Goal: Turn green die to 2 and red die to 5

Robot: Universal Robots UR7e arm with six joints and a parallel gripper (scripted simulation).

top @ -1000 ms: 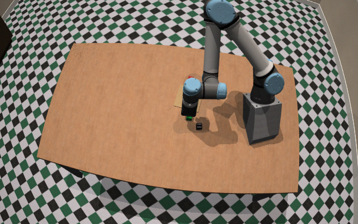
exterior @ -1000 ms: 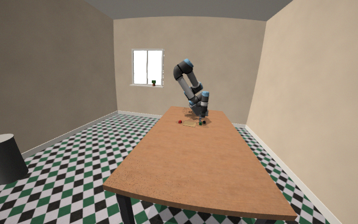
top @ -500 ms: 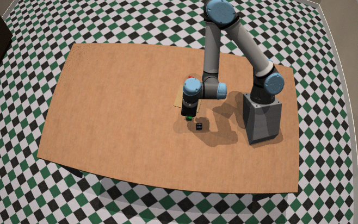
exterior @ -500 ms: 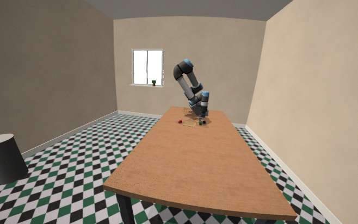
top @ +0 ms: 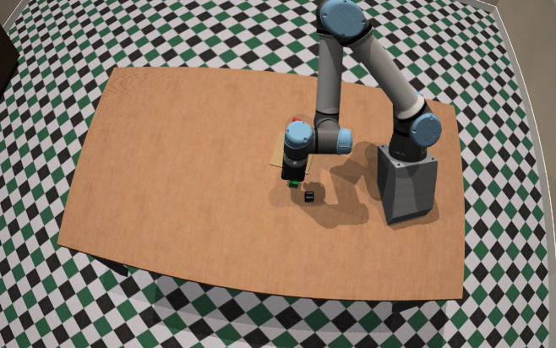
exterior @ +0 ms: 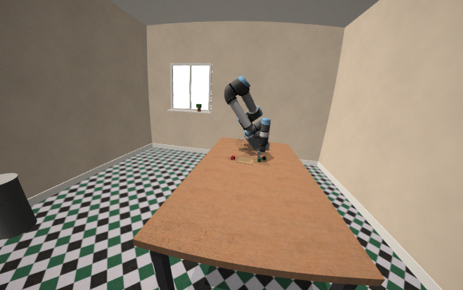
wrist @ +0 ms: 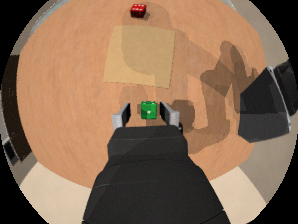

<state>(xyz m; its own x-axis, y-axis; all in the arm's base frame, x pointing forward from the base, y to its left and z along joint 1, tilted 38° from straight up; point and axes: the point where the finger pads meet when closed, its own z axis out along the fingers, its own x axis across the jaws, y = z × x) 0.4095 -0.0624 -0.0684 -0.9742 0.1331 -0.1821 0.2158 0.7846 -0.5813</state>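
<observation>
Right now the green die is 4 cm below my hand and 1 cm to the left of it. Also, from my hand: black die 7 cm to the left, 5 cm behind, 4 cm below; then tan mat 11 cm to the right, 6 cm below, 2 cm behind; then red die 22 cm to the right, 4 cm below, 4 cm behind.
</observation>
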